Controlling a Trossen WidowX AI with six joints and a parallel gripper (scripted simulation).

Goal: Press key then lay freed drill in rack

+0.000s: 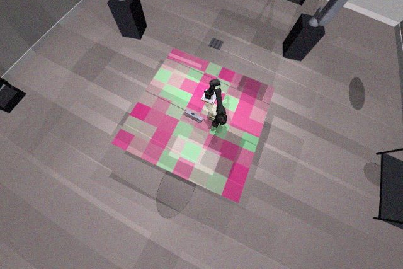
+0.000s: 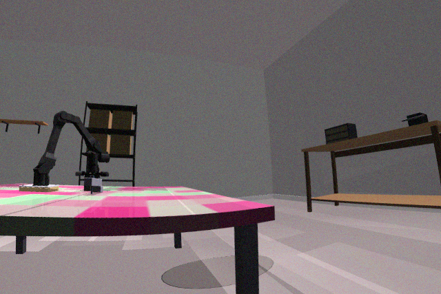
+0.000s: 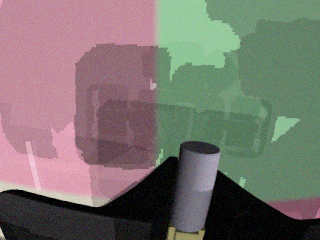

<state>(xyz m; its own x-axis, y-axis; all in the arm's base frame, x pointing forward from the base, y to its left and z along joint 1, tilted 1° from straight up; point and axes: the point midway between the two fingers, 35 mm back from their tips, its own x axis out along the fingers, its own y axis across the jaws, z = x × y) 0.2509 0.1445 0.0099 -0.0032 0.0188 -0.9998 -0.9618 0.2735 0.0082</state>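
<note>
My gripper tip is now 40 mm to the left of the drill, 40 mm below it and 10 mm past it. The rest, counted from my gripper tip: grey fixture: 230 mm to the right, 40 mm above, 10 mm ahead; then rack: 50 mm to the right, 20 mm behind, 10 mm above.
</note>
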